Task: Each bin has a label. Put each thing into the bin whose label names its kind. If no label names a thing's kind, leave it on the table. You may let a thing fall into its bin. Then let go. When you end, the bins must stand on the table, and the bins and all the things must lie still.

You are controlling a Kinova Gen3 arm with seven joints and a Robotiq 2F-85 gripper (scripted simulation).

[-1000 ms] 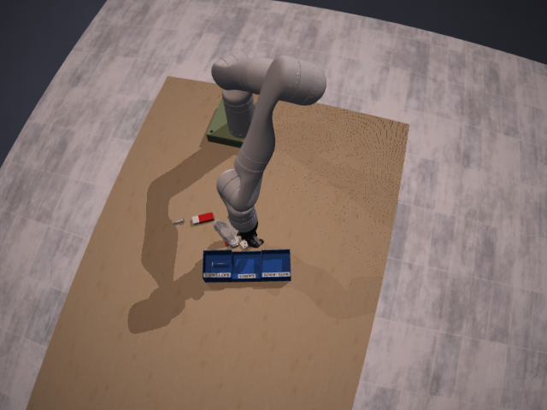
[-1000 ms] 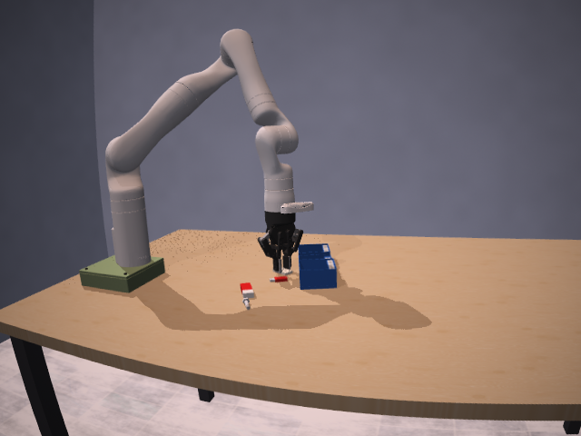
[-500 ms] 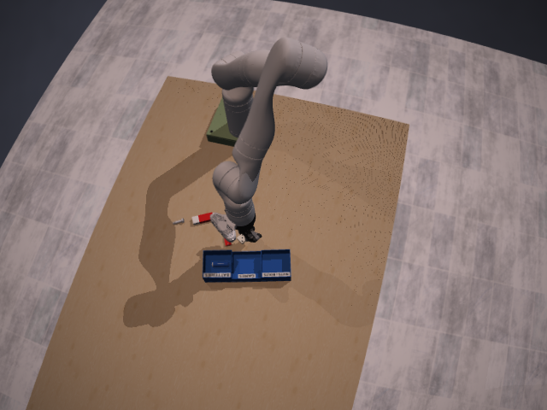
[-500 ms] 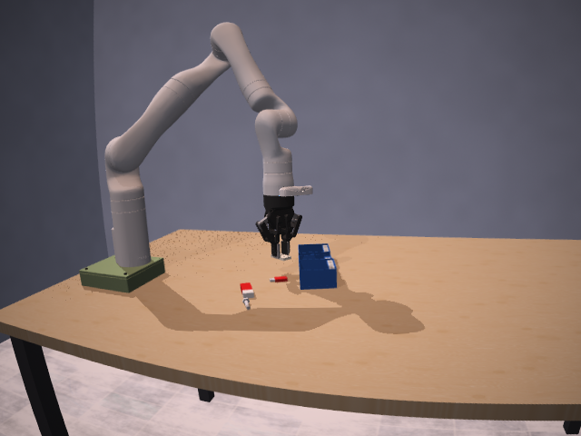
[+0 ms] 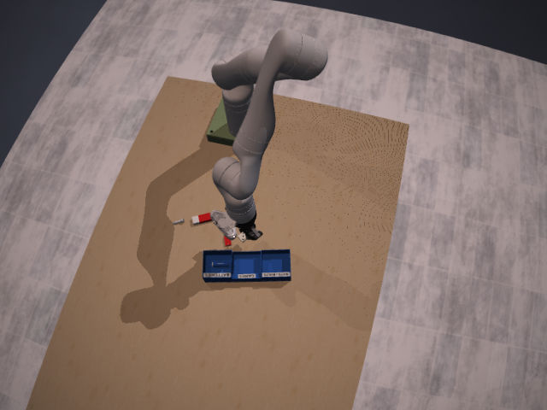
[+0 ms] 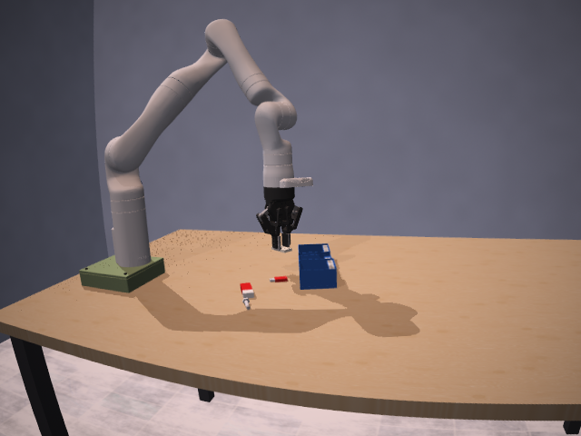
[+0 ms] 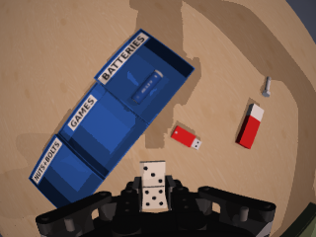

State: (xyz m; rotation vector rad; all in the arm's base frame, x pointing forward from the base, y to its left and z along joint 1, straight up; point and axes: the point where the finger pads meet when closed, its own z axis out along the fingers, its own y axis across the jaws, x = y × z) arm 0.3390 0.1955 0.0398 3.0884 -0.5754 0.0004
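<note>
Now: hand 8 cm short of the blue bin row, 4 cm to the right of it and 6 cm above it. The rest, counted from my hand: blue battery 10 cm ahead, 4 cm to the right, 7 cm below; then white domino 2 cm below; then red object 2 cm ahead, 6 cm to the right, 8 cm below.
</note>
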